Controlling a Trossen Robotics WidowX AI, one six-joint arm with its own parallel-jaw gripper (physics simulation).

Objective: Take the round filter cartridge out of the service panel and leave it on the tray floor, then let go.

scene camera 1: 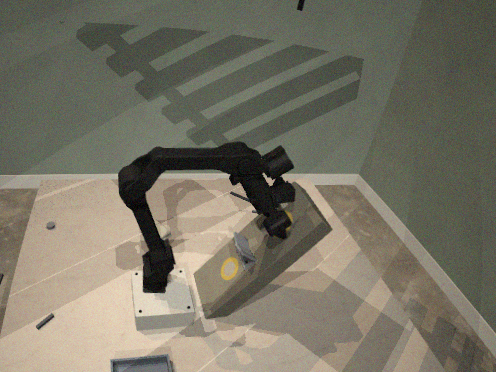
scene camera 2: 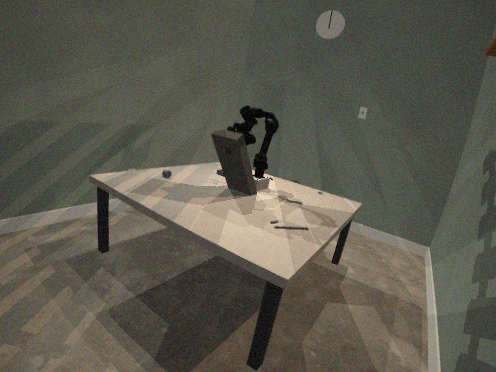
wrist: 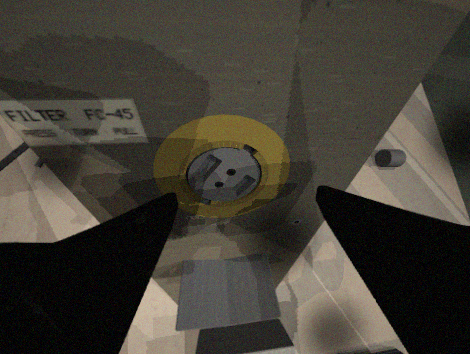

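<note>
The round grey filter cartridge (wrist: 225,177) sits in its socket in the service panel (scene camera 1: 210,280) (scene camera 2: 235,165) (wrist: 250,40), inside a yellow ring (scene camera 1: 289,220) (wrist: 222,127). Its face shows two rectangular recesses and two small dark holes. The panel leans on the table. My gripper (scene camera 1: 281,232) (wrist: 246,195) is open and empty. In the wrist view its fingertips stand wide apart, low to the left and right of the cartridge; the gap to the panel is hard to judge. In scene camera 1 the gripper hides part of the ring. The tray (scene camera 1: 140,357) is cut off at the bottom edge.
A grey flap (scene camera 1: 243,247) (wrist: 227,292) juts from the panel below the cartridge. A second yellow ring (scene camera 1: 223,270) is lower on the panel. A white label (wrist: 75,120) is beside the cartridge. Dark rods (scene camera 1: 45,321) (scene camera 2: 291,228) and a small grey cylinder (wrist: 392,158) lie on the table.
</note>
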